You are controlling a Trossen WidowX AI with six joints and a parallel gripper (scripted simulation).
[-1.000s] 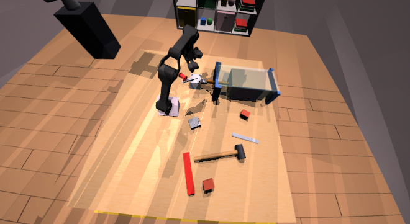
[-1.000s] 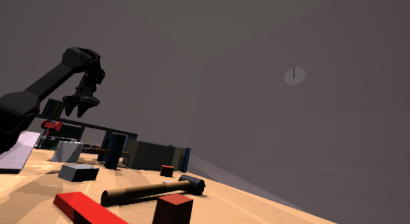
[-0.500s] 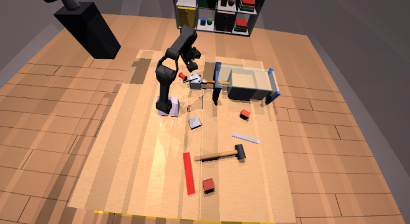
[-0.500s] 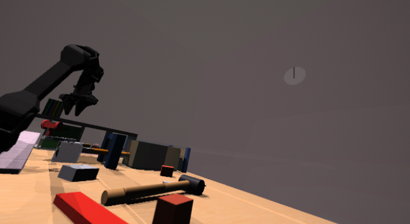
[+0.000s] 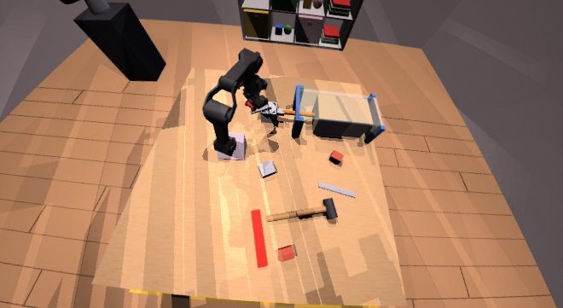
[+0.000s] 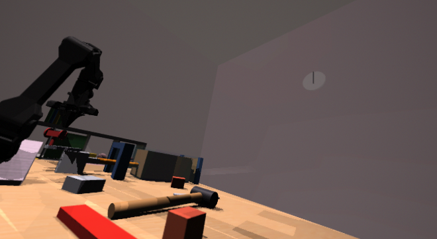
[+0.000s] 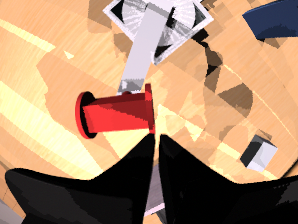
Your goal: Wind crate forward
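Right now the red grip is 50 mm below my gripper tip, 30 mm to the left of it and 20 mm behind it. The rest, counted from my gripper tip: blue steel frame 240 mm ahead, 70 mm below, 60 mm to the left; winch 150 mm below, 60 mm to the left, 60 mm ahead; winch handle 70 mm below, 40 mm to the left, 20 mm ahead.
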